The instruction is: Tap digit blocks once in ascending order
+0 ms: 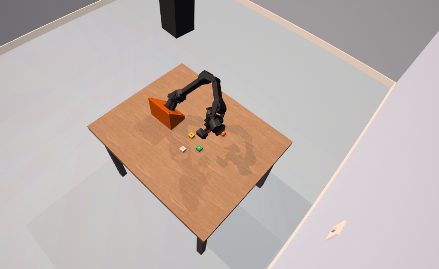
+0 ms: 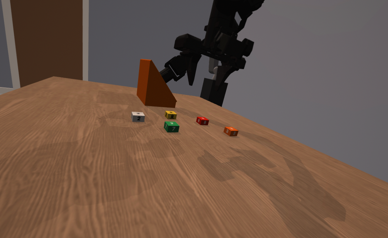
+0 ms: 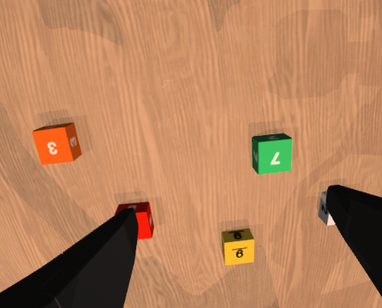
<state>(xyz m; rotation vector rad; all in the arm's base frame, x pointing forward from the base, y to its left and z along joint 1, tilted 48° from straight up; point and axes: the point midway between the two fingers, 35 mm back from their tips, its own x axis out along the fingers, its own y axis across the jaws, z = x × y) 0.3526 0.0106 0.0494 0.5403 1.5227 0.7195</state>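
Now: the white block marked 2 150 mm to the right of my gripper tip, 120 mm below it and 90 mm behind it. From my gripper tip the other things lie so: green block marked 7: 120 mm below, 60 mm to the right, 20 mm behind; then red block marked 8: 120 mm below, 90 mm behind, 70 mm to the left; then yellow block: 130 mm behind, 120 mm below, 40 mm to the right.
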